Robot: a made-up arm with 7 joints.
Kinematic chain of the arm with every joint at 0, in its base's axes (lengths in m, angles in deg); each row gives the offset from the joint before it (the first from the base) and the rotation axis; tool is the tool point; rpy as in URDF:
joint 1: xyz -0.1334 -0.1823 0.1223 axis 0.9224 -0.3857 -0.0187
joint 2: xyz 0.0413 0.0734 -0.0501 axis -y
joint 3: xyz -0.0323 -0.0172 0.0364 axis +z
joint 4: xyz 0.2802 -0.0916 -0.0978 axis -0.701 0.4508 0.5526
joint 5: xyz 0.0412 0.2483 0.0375 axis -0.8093 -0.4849 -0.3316
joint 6: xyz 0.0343 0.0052 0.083 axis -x
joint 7: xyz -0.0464 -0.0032 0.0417 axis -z
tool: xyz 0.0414 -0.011 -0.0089 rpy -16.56 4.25 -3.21
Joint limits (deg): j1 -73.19..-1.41 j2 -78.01..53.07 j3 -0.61..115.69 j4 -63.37..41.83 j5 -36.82..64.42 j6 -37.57..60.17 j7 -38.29..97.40
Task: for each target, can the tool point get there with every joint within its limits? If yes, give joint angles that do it. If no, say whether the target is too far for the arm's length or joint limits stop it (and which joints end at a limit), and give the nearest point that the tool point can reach.
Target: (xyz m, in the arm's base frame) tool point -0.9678 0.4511 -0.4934
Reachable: no: too far | nearest point -0.4755 0.0849 -0.1467 | short by 0.705 m
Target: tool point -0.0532 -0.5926 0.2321
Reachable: no: joint limits stop it (at a limit: joint 1, joint 2, joint 3, joint 4, joint 5) | nearest point 0.0007 -0.5281 -0.0036 | short by 0.250 m
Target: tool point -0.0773 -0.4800 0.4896
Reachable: no: joint limits stop it (at a limit: joint 1, joint 2, joint 3, joint 4, joint 5) | nearest point -0.0643 -0.2432 0.4230 | short by 0.246 m
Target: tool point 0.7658 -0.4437 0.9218
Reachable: no: too far | nearest point 0.2193 -0.0996 0.3767 | short by 0.845 m
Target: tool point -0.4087 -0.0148 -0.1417
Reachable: yes | joints -51.33 21.18 99.19 20.36 -1.77 -9.83 13.59
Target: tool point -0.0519 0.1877 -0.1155
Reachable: yes | joints -28.96 -27.34 40.65 6.36 38.94 -2.83 -17.88
